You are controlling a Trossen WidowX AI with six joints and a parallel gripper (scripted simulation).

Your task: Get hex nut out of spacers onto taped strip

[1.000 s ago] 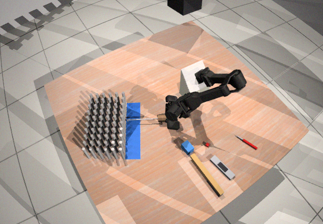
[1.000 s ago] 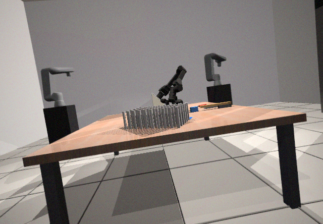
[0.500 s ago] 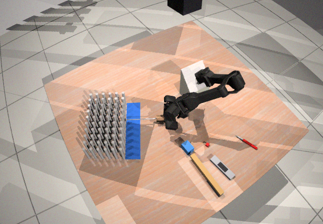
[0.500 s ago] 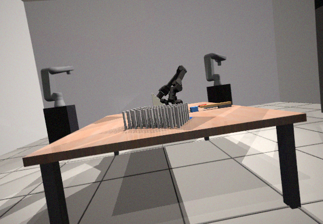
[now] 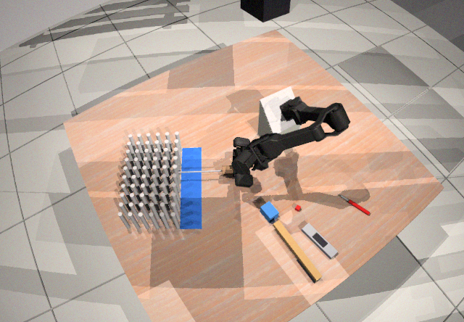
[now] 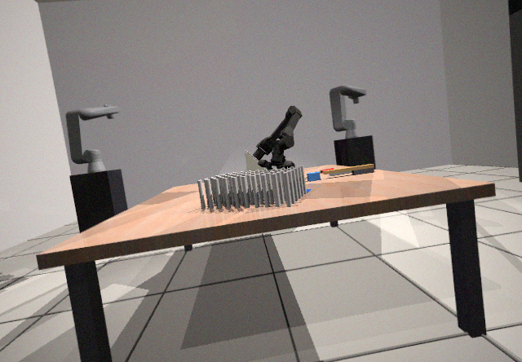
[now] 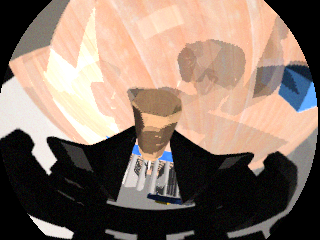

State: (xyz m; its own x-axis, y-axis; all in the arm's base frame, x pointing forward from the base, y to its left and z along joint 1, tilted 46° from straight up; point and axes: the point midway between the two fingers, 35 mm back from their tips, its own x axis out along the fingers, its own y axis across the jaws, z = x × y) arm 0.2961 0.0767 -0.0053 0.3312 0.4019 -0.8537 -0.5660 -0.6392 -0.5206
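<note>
Right now my gripper tip is 16 cm short of the blue taped strip, 6 cm to the left of it and 3 cm above it. From my gripper tip the other things lie so: red cube 10 cm behind, 26 cm to the left, 2 cm below; hex nut 28 cm ahead, 19 cm to the right, 3 cm below; blue block 21 cm to the left, 1 cm below.
</note>
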